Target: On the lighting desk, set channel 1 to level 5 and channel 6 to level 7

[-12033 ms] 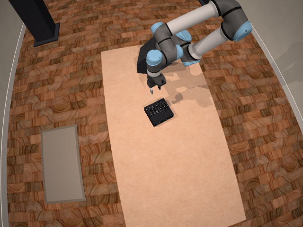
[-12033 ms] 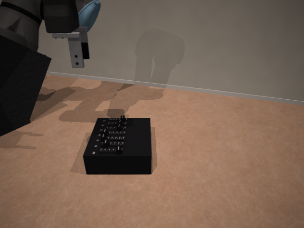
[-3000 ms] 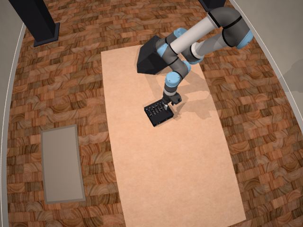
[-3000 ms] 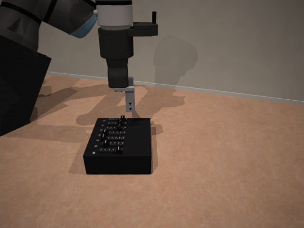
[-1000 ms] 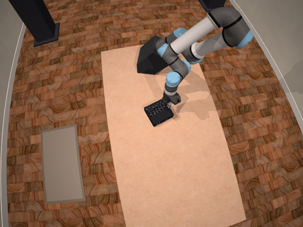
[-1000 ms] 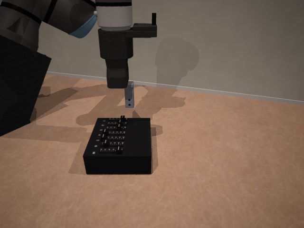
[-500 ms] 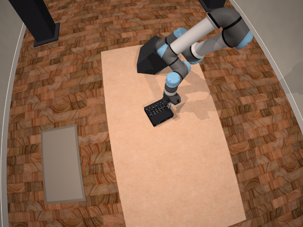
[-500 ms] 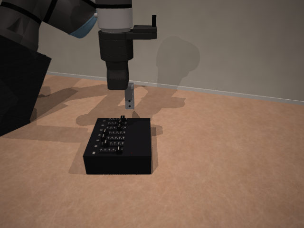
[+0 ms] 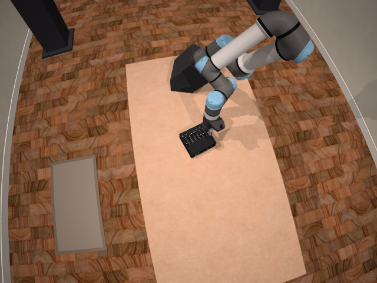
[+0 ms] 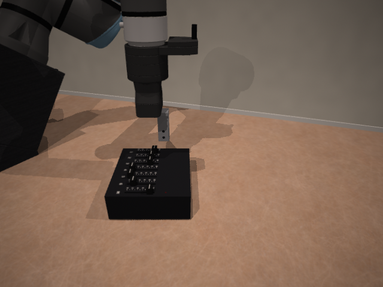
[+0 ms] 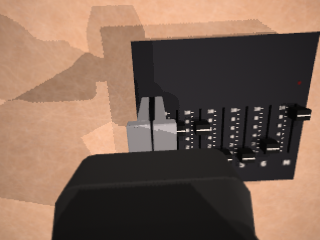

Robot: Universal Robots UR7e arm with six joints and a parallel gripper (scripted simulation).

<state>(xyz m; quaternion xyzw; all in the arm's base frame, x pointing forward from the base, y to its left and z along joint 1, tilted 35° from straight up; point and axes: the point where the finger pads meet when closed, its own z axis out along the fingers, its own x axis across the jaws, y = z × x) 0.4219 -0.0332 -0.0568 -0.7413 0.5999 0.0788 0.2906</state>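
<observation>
Right now my hand is 40 mm above the channel 1 fader cap, 20 mm past it and 10 mm to the left of it. Round my hand: channel 2 fader cap 40 mm below, 30 mm to the right, 20 mm behind; channel 4 fader cap 80 mm to the right, 40 mm below, 40 mm behind; channel 3 fader cap 50 mm to the right, 40 mm below, 10 mm behind.
</observation>
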